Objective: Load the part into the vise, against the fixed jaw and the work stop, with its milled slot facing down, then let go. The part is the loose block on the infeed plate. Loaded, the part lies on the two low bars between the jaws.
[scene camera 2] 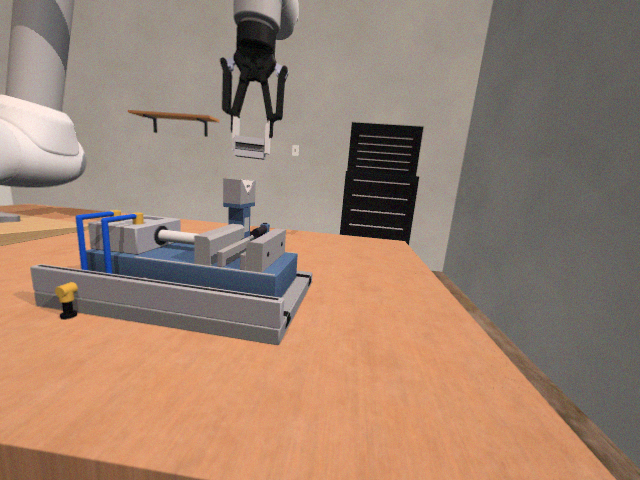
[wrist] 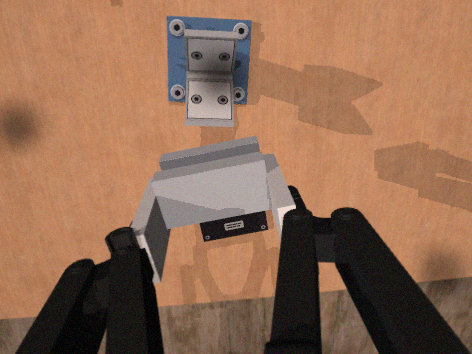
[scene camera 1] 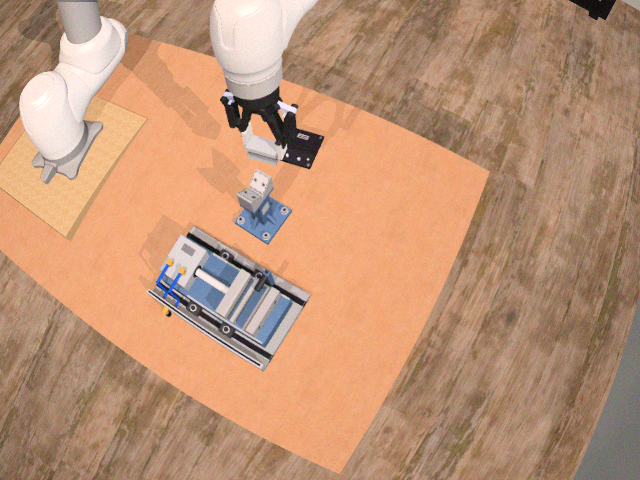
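Where they show: gripper, fingertip midpoint: (scene camera 2: 251, 152) (wrist: 215, 185) (scene camera 1: 265, 149); arm's base, link origin: (scene camera 1: 67, 146).
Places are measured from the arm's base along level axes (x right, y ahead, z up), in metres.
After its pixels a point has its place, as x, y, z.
My gripper (scene camera 1: 264, 146) {-0.022, 0.627, 0.189} (scene camera 2: 251, 146) {-0.022, 0.627, 0.189} (wrist: 215, 185) {-0.022, 0.627, 0.189} is shut on the part, a light grey block (scene camera 1: 262, 151) {-0.002, 0.632, 0.217} (scene camera 2: 249, 140) {0.000, 0.627, 0.210} (wrist: 212, 187) {-0.010, 0.627, 0.217}, high above the table. The part looks slightly tilted in the wrist view. Its dark slot faces sideways, toward scene camera 2, not down. The vise (scene camera 1: 285, 328) {0.250, 0.743, -0.010} (scene camera 2: 248, 283) {0.296, 0.683, 0.016} stands apart from the gripper, nearer scene camera 2. Its fixed jaw (scene camera 1: 262, 310) {0.243, 0.701, 0.066} (scene camera 2: 266, 250) {0.281, 0.701, 0.054} is at the right end, the movable jaw (scene camera 1: 235, 293) (scene camera 2: 204, 251) to the left. The dark work stop (scene camera 1: 261, 281) {0.189, 0.681, 0.066} (scene camera 2: 258, 230) {0.208, 0.681, 0.064} is at the jaw gap's far side. The low bars are partly hidden.
A blue-based stand with a grey V-shaped top (scene camera 1: 262, 183) {0.018, 0.628, 0.119} (scene camera 2: 238, 192) {0.068, 0.621, 0.107} (wrist: 210, 100) {0.016, 0.620, 0.119} stands between gripper and vise. A black plate (scene camera 1: 311, 149) {-0.153, 0.664, -0.022} (wrist: 233, 235) {-0.197, 0.639, -0.022} lies below and beside the gripper. A second white arm (scene camera 1: 54, 118) {0.019, 0.079, 0.206} stands on a tan board (scene camera 1: 62, 206) {0.167, 0.092, 0.007} at left.
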